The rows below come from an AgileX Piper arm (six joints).
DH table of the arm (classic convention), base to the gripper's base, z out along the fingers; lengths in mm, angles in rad. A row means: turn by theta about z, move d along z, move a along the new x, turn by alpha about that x. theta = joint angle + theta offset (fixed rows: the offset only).
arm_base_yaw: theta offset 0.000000; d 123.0; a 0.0; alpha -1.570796
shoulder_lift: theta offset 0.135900; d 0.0; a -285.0; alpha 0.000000
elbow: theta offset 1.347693; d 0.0; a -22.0; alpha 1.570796
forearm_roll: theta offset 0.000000; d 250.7; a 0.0; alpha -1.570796
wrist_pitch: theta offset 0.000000; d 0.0; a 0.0; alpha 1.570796
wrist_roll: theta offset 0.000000; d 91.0; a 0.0; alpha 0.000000
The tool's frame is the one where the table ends.
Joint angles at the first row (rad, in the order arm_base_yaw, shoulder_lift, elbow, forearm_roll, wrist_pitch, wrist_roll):
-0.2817, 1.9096, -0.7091, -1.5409, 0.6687, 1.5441
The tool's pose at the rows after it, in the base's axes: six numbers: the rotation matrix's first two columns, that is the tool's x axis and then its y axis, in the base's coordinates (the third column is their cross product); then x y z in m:
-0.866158 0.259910 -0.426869 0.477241 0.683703 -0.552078 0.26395 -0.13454 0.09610
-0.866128 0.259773 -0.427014 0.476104 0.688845 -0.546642 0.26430 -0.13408 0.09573
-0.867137 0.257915 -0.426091 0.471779 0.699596 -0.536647 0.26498 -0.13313 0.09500
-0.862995 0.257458 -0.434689 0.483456 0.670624 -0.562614 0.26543 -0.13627 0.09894
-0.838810 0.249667 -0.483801 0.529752 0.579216 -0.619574 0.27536 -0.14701 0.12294
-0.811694 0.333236 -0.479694 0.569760 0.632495 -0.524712 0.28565 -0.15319 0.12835
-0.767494 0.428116 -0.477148 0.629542 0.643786 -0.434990 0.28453 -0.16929 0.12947
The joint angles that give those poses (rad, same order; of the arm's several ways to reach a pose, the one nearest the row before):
-0.2817, 1.9096, -0.7090, -1.5409, 0.6612, 1.5441
-0.2818, 1.9096, -0.7091, -1.5409, 0.6536, 1.5441
-0.2817, 1.9096, -0.7090, -1.5409, 0.6385, 1.5418
-0.2817, 1.9075, -0.7174, -1.5409, 0.6787, 1.5418
-0.2817, 1.8816, -0.7828, -1.5106, 0.7920, 1.4946
-0.3160, 1.8751, -0.8540, -1.3423, 0.6962, 1.3592
-0.3873, 1.8751, -0.8928, -1.2118, 0.6168, 1.2667

